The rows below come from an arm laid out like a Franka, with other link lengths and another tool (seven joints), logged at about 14 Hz.
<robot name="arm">
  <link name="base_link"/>
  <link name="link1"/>
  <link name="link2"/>
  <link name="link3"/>
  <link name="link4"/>
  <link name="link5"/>
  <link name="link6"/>
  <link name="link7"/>
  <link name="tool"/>
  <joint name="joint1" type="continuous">
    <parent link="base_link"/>
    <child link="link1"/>
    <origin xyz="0 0 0.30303" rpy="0 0 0"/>
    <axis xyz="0 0 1"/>
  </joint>
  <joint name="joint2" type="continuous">
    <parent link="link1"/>
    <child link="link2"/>
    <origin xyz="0 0 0" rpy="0 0 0"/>
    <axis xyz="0 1 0"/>
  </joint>
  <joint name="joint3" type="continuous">
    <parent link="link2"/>
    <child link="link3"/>
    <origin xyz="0 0 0.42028" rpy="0 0 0"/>
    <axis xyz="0 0 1"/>
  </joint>
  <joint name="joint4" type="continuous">
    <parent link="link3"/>
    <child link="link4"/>
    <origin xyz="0.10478 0 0" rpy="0 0 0"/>
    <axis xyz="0 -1 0"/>
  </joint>
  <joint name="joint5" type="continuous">
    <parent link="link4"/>
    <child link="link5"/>
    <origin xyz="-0.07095 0 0.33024" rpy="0 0 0"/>
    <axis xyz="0 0 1"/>
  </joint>
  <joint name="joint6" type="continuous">
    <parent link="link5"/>
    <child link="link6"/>
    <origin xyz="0 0 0" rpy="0 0 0"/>
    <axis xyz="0 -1 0"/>
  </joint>
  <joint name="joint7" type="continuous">
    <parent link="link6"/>
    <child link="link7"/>
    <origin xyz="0.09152 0 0" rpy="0 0 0"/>
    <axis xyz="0 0 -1"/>
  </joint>
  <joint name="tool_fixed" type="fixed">
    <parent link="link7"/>
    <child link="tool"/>
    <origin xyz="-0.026 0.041 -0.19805" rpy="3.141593 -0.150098 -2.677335"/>
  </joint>
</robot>
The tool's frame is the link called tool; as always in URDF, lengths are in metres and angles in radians. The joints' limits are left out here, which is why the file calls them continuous.
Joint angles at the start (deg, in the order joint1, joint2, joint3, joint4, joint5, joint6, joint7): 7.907, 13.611, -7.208, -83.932, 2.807, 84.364, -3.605
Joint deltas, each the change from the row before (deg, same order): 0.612, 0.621, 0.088, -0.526, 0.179, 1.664, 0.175; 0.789, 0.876, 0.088, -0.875, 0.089, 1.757, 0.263; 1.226, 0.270, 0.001, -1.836, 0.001, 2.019, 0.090; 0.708, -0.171, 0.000, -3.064, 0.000, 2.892, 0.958; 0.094, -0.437, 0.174, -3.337, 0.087, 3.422, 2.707; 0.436, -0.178, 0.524, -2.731, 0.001, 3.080, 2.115; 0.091, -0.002, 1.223, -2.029, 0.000, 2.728, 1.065; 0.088, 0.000, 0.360, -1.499, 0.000, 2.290, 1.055; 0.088, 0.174, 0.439, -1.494, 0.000, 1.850, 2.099; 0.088, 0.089, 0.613, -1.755, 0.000, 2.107, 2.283
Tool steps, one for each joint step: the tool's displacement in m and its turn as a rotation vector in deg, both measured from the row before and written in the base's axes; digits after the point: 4 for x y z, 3 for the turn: 0.0058, 0.0077, -0.0087, 0.084, -0.514, 0.453; 0.0054, 0.0093, -0.0135, -0.067, -0.007, 0.539; -0.0001, 0.0119, -0.0135, -0.076, 0.083, 1.039; -0.0020, 0.0065, -0.0166, -0.227, 0.006, -0.383; -0.0008, 0.0029, -0.0156, -0.416, -0.486, -2.582; -0.0013, 0.0091, -0.0144, -0.295, -0.484, -1.277; -0.0011, 0.0118, -0.0116, 0.113, -0.630, 0.108; 0.0010, 0.0043, -0.0084, -0.059, -0.761, -0.699; 0.0000, 0.0054, -0.0104, -0.295, -0.143, -1.638; -0.0010, 0.0068, -0.0109, -0.264, -0.211, -1.665
